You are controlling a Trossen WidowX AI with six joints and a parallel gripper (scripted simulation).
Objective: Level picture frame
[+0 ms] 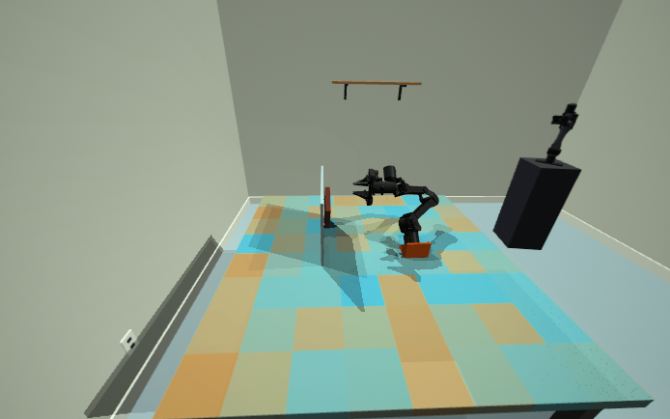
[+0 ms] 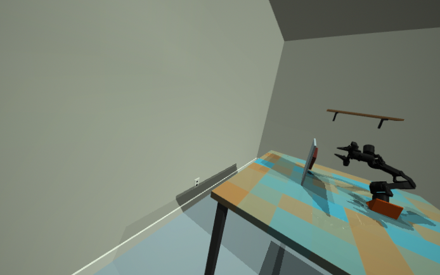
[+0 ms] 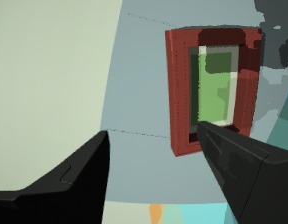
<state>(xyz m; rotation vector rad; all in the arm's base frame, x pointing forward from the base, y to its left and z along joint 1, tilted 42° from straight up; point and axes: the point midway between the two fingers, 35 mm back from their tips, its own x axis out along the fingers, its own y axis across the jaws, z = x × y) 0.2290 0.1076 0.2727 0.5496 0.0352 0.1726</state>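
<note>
Now: gripper tip 13 cm short of the picture frame, 1 cm to the right of it and 11 cm above it. The rest, counted from my gripper tip: wall panel 14 cm ahead, 2 cm to the left, 12 cm below.
</note>
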